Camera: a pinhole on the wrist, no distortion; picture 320 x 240 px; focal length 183.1 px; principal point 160.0 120.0 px. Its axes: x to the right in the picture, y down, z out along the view. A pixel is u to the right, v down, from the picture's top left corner.
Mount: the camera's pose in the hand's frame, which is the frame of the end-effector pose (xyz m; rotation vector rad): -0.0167 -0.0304 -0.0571 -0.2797 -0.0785 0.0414
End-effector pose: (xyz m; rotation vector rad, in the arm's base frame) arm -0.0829 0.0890 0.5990 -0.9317 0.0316 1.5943
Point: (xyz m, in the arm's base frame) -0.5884 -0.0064 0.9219
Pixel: 92.6 178.1
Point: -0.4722 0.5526 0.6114
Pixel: 307.0 143.0
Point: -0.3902 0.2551 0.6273
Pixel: 238.1 184.1
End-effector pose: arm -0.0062 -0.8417 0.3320 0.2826 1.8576 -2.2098
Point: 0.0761 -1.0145 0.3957
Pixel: 120.6 88.7
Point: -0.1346 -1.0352 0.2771
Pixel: 306.4 120.4
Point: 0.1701 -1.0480 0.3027
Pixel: 95.8 164.6
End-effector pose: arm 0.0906 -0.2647 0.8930 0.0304 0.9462 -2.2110
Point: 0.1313 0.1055 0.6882
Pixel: behind the camera
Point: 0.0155 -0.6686 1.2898
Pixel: 244.7 36.8
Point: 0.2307 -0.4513 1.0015
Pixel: 173.7 150.7
